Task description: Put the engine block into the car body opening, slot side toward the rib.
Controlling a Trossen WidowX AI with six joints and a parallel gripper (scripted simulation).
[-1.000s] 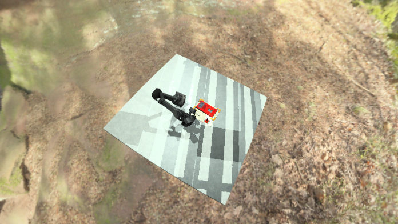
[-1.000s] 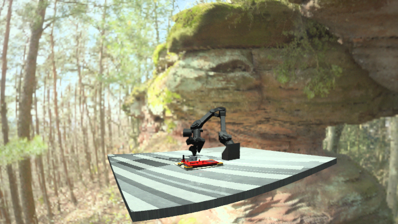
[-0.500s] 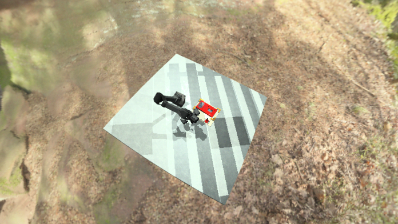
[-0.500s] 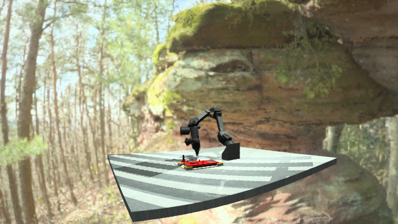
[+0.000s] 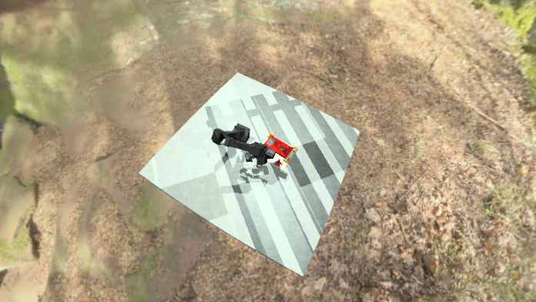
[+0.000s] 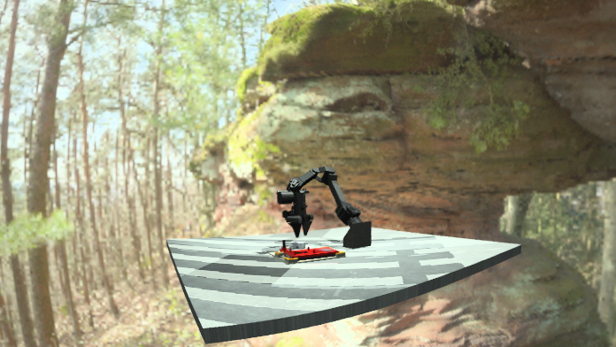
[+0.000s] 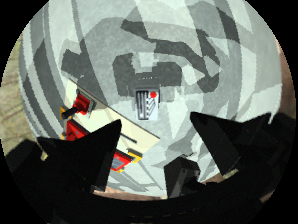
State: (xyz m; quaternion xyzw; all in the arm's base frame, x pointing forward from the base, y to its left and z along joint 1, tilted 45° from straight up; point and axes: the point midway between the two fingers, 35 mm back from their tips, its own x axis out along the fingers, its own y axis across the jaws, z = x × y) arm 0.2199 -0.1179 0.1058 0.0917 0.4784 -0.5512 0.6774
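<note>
My gripper tip is 20 mm short of the grey engine block and 40 mm above it.
</note>
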